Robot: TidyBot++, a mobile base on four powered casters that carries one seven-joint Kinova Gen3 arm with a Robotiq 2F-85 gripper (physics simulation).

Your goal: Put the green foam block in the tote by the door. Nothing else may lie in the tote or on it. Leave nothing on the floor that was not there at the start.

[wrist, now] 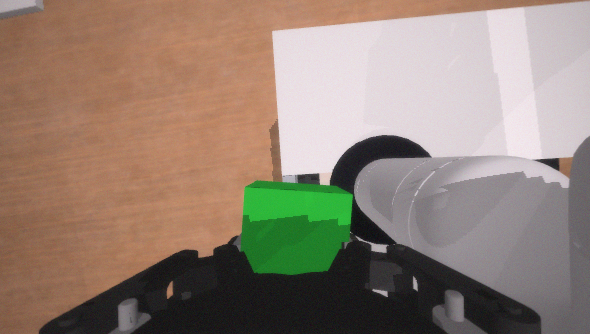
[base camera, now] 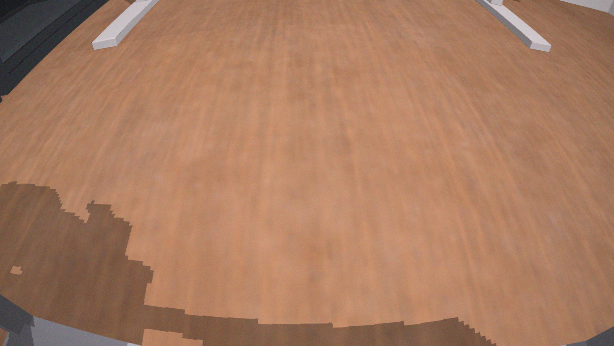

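Where they show: gripper, fingertip midpoint: (wrist: 293,240); arm's base, link origin: (wrist: 386,190).
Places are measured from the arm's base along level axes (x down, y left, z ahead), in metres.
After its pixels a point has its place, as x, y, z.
The green foam block (wrist: 297,227) {-0.203, -0.014, 0.120} is held between the fingertips of my gripper (wrist: 293,240) {-0.166, 0.007, 0.126} in the wrist view. My gripper is shut on it, above the wooden floor and beside the robot's own white base. The lower part of the block is in shadow and its far end is lit. The tote and the door do not show in either view. My gripper does not show in the base camera view.
The robot's white base top (wrist: 325,90) and its grey arm (wrist: 465,200) {-0.202, -0.023, 0.029} fill the right of the wrist view. Two white floor bars (base camera: 125,25) {0.372, 0.556, 0.960} (base camera: 517,25) {0.372, -0.624, 1.081} lie at the upper left and upper right in the base camera view. A dark object (base camera: 40,40) {0.344, 0.835, 0.888} stands at the upper left.
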